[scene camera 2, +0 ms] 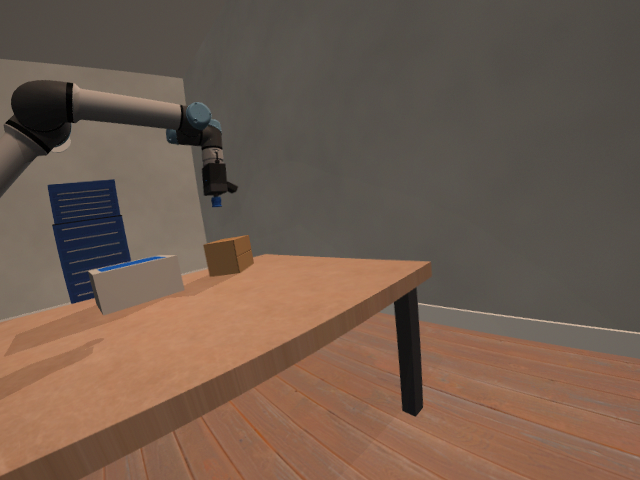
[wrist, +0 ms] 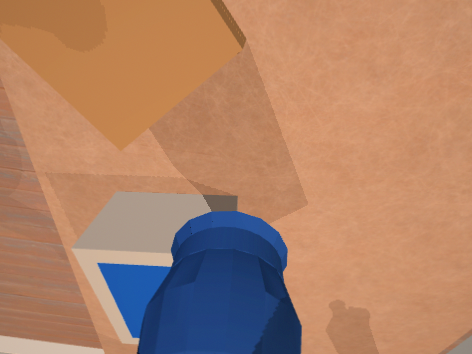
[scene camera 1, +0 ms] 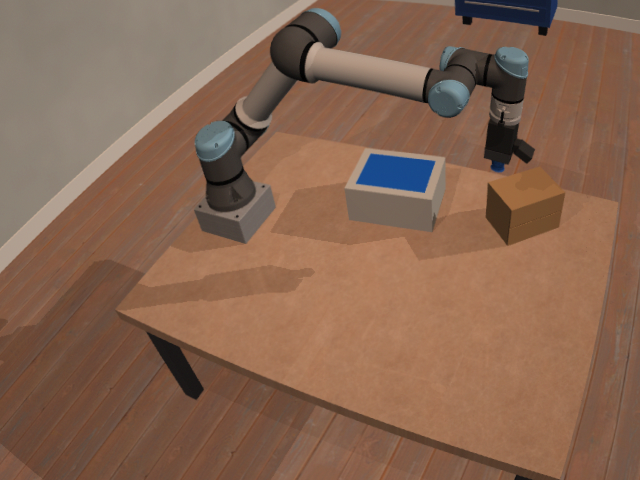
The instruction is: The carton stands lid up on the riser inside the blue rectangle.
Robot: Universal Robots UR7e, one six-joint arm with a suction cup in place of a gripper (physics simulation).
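Places are measured from the arm's base along level axes (x ahead, y left, z up), in millimetres.
Pixels of known places: hand, its tool point: (scene camera 2: 216, 206) (wrist: 228, 258) (scene camera 1: 497, 167); arm's base, origin of its link: (scene camera 1: 231, 195).
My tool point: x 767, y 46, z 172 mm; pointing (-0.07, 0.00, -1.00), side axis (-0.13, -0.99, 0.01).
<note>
For each thing: its top centre in the pictures, then the offset to it from my tool point. Level surfaces: height alone.
- brown carton, centre of its top: (scene camera 1: 526, 187) (scene camera 2: 227, 239) 79 mm ahead, 107 mm left, 132 mm down
- pale grey riser, centre of its top: (wrist: 166, 308) (scene camera 1: 396, 172) (scene camera 2: 131, 263) 298 mm back, 110 mm left, 142 mm down
- blue rectangle, centre of its top: (wrist: 166, 308) (scene camera 1: 396, 172) (scene camera 2: 131, 263) 298 mm back, 110 mm left, 142 mm down
- wooden table, height of its surface: 262 mm down
The brown carton (scene camera 1: 526, 206) (scene camera 2: 222, 259) (wrist: 135, 85) stands on the table, apart from the riser, with a seam around its side; I cannot tell its lid side. The pale grey riser (scene camera 1: 388, 207) (scene camera 2: 142, 290) (wrist: 145, 220) stands between the carton and the arm's base. The blue rectangle (scene camera 1: 397, 172) (scene camera 2: 131, 264) (wrist: 135, 290) on its top is bare. My gripper, a blue suction cup (scene camera 1: 497, 167) (scene camera 2: 216, 203) (wrist: 229, 227), points down, off and holding nothing. It hangs well above the table near the carton, not touching it. The wrist view cuts off part of the carton.
The wooden table (scene camera 1: 361, 320) (scene camera 2: 232, 320) (wrist: 375, 125) carries the arm's grey base block (scene camera 1: 235, 219) at its left in scene view 1. The table's far edge is close behind the carton. A blue cabinet (scene camera 1: 506, 11) (scene camera 2: 90, 248) stands on the floor beyond.
</note>
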